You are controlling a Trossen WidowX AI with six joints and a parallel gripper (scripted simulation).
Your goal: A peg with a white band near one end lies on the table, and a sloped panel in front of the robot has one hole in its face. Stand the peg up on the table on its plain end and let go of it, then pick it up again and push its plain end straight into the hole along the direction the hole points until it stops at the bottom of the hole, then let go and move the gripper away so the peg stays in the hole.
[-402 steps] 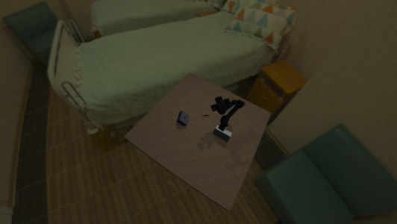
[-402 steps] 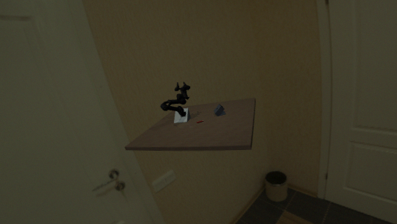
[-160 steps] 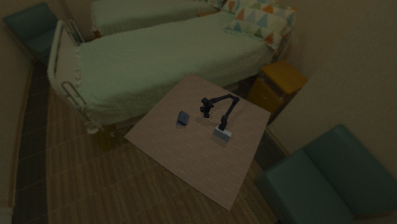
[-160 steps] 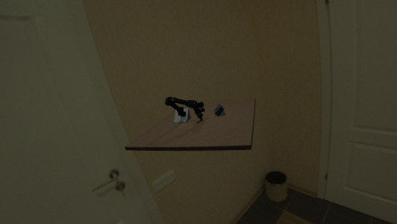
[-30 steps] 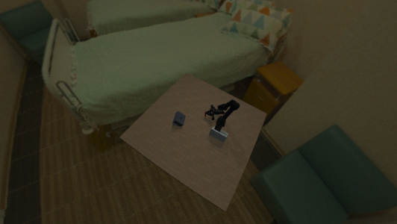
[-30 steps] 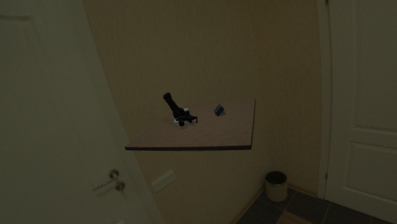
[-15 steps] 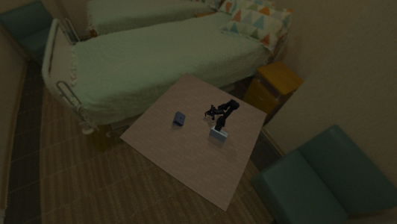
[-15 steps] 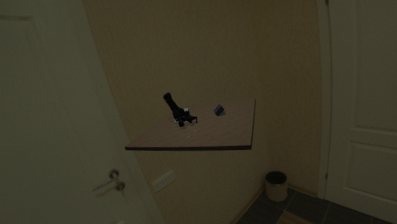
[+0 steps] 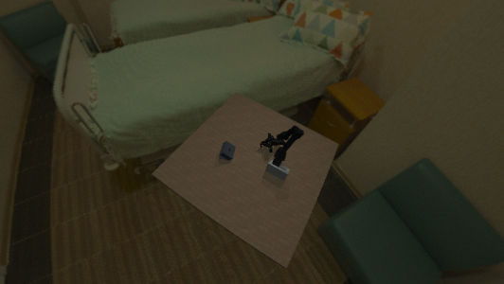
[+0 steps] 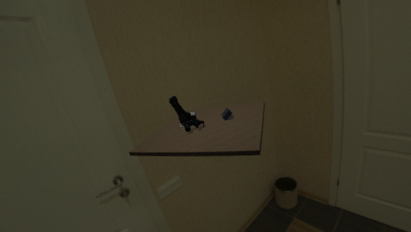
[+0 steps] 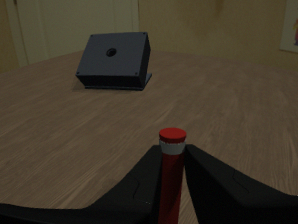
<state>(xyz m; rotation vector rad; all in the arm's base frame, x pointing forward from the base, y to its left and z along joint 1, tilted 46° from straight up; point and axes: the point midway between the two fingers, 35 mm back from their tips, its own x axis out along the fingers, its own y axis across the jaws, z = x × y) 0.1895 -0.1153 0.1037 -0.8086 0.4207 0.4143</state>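
Right now the red peg is 1 cm below my gripper tip. Round my gripper tip: dark blue sloped panel: 23 cm to the left, 22 cm ahead, 2 cm below.
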